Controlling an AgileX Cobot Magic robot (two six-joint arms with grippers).
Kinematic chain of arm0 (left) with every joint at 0, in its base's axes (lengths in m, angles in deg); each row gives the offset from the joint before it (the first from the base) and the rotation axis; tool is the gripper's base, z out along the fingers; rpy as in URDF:
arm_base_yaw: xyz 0 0 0.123 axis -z
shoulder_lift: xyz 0 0 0 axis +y
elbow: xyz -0.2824 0 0.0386 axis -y
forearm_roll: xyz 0.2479 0 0.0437 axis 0.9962 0 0.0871
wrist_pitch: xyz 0 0 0 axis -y
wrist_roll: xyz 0.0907 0 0.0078 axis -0.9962 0 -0.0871
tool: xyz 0 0 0 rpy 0 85 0
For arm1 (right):
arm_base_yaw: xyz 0 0 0.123 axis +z
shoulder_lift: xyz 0 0 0 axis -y
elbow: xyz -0.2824 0 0.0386 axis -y
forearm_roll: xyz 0.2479 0 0.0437 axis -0.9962 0 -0.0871
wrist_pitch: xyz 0 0 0 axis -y
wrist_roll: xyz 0.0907 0 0.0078 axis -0.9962 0 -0.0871
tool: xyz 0 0 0 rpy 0 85 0
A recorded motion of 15 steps. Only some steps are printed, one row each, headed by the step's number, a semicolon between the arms.
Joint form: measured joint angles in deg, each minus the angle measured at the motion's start. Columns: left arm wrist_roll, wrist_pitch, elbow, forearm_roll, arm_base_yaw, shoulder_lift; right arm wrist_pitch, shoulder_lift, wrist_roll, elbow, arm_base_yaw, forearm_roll.
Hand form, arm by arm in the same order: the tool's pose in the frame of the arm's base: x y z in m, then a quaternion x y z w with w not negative. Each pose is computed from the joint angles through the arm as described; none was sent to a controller.
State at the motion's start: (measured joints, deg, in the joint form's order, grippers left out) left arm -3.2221 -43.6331 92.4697 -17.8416 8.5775 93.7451; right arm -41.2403 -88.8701 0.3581 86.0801 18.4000 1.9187
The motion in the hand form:
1: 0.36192 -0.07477 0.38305 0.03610 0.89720 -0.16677 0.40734; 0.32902 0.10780 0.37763 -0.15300 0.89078 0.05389 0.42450
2: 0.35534 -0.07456 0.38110 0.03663 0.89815 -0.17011 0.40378; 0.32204 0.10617 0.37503 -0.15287 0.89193 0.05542 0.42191
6: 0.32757 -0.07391 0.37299 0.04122 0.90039 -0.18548 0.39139; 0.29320 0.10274 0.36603 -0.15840 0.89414 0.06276 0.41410
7: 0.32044 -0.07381 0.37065 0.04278 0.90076 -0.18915 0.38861; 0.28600 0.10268 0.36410 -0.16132 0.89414 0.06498 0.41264
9: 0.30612 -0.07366 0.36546 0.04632 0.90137 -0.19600 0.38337; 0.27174 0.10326 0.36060 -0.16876 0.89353 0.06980 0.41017
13: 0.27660 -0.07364 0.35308 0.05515 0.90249 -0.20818 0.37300; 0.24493 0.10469 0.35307 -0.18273 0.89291 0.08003 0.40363
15: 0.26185 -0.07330 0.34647 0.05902 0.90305 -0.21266 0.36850; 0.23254 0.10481 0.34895 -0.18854 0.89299 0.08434 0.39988
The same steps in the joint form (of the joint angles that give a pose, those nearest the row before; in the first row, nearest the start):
1: -0.36 0.17 -1.91 -0.59 0.02 -1.28; 0.37 1.46 -0.07 -2.14 0.04 -0.20
2: -0.81 0.33 -3.85 -1.27 0.04 -2.59; 0.71 2.90 -0.13 -4.22 0.12 -0.37
6: -3.21 1.00 -11.66 -4.53 0.12 -8.06; 1.80 8.58 -0.24 -11.83 1.10 -0.92
7: -3.87 1.18 -13.62 -5.34 0.17 -9.44; 1.99 9.94 -0.25 -13.53 1.52 -1.03
9: -5.21 1.57 -17.55 -6.90 0.29 -12.20; 2.28 12.58 -0.27 -16.67 2.55 -1.20
13: -7.91 2.32 -25.49 -9.79 0.73 -17.83; 2.47 17.44 -0.79 -22.28 4.87 -1.33
15: -8.98 2.66 -29.33 -10.89 0.99 -20.65; 2.43 19.69 -1.28 -24.85 6.02 -1.22

